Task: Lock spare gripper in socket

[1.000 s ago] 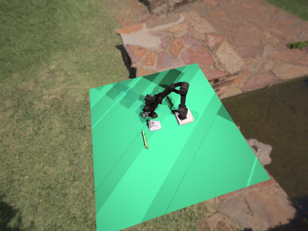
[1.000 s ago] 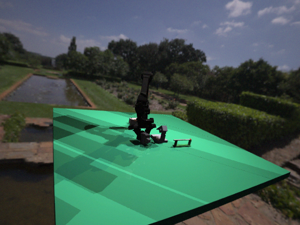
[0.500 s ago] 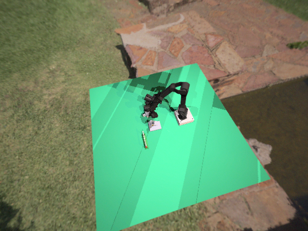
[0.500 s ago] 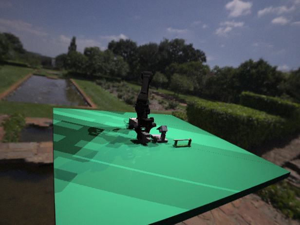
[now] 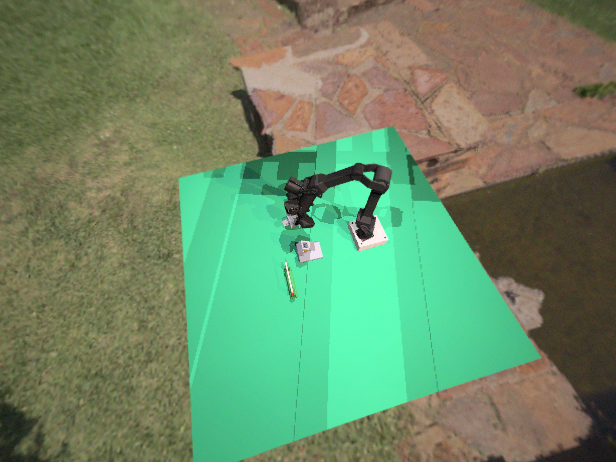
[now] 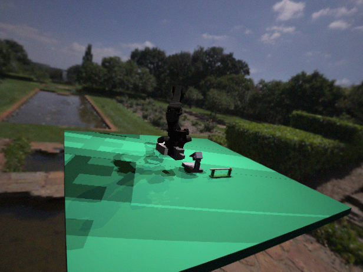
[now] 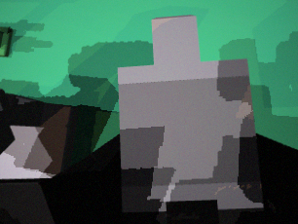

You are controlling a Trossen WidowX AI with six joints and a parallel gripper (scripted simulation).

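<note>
Now: gripper tip 130 mm short of the green cradle, 230 mm to the right of it and 70 mm above it. Also, from my gripper tip: grey mount (10 mm ahead, 140 mm to the left, 40 mm below); spare gripper (10 mm above).
</note>
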